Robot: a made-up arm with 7 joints. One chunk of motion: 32 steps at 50 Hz.
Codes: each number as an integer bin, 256 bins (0 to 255) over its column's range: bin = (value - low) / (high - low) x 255, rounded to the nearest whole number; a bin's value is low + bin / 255 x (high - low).
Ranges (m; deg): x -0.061..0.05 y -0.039..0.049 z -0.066..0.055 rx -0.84..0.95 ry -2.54..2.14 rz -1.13..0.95
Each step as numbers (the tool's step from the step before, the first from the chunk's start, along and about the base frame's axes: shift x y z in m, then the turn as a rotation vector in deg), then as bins.
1 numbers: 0.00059 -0.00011 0.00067 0.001 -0.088 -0.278
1 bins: 141 113 141 120 134 104
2 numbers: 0.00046 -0.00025 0.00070 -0.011 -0.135 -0.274
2 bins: 141 112 141 118 131 105
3 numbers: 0.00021 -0.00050 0.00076 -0.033 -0.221 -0.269
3 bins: 141 112 141 115 126 106
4 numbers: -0.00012 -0.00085 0.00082 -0.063 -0.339 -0.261
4 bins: 140 111 141 111 120 107
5 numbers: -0.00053 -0.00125 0.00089 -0.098 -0.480 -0.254
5 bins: 139 109 141 106 112 107
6 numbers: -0.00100 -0.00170 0.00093 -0.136 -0.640 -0.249
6 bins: 138 108 141 100 104 108
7 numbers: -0.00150 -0.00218 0.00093 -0.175 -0.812 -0.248
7 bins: 137 107 141 95 94 108
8 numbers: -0.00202 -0.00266 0.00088 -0.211 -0.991 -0.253
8 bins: 135 105 141 90 84 108
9 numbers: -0.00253 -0.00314 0.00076 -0.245 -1.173 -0.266
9 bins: 134 104 141 85 74 106
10 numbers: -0.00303 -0.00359 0.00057 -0.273 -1.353 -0.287
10 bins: 133 103 140 81 65 103
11 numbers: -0.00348 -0.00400 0.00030 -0.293 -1.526 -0.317
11 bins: 132 101 140 78 55 100
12 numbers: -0.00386 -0.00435 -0.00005 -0.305 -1.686 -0.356
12 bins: 131 100 139 76 47 95
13 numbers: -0.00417 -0.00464 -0.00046 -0.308 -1.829 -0.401
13 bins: 131 100 138 76 39 89
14 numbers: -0.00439 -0.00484 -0.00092 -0.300 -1.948 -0.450
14 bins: 130 99 137 77 32 83
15 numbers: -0.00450 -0.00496 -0.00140 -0.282 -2.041 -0.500
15 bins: 130 99 136 79 27 77
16 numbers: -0.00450 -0.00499 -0.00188 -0.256 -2.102 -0.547
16 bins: 130 99 135 83 24 71
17 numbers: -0.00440 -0.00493 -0.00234 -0.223 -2.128 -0.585
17 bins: 130 99 134 88 22 67
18 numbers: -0.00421 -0.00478 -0.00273 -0.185 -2.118 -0.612
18 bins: 130 99 133 93 23 64
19 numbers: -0.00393 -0.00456 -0.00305 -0.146 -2.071 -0.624
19 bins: 131 100 133 99 26 62
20 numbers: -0.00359 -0.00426 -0.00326 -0.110 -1.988 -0.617
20 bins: 132 101 132 104 30 63
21 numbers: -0.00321 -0.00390 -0.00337 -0.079 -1.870 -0.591
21 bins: 133 102 132 108 37 66
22 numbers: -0.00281 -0.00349 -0.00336 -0.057 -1.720 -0.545
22 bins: 134 103 132 112 45 72
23 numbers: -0.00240 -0.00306 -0.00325 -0.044 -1.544 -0.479
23 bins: 135 104 132 113 54 80
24 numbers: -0.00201 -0.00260 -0.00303 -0.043 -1.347 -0.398
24 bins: 136 105 133 114 65 90
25 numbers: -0.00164 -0.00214 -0.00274 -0.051 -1.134 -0.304
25 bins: 136 107 133 112 77 101
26 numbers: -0.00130 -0.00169 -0.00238 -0.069 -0.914 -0.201
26 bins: 137 108 134 110 89 114
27 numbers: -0.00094 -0.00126 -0.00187 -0.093 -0.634 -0.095
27 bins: 138 109 135 106 104 127
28 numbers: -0.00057 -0.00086 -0.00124 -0.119 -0.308 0.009
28 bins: 139 111 136 103 122 140
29 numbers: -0.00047 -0.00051 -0.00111 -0.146 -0.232 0.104
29 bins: 139 112 137 99 126 151
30 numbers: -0.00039 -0.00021 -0.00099 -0.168 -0.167 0.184
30 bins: 139 112 137 96 129 161
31 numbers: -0.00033 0.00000 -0.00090 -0.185 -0.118 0.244
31 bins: 139 113 137 93 132 168
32 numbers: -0.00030 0.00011 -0.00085 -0.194 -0.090 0.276
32 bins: 139 113 137 92 133 172
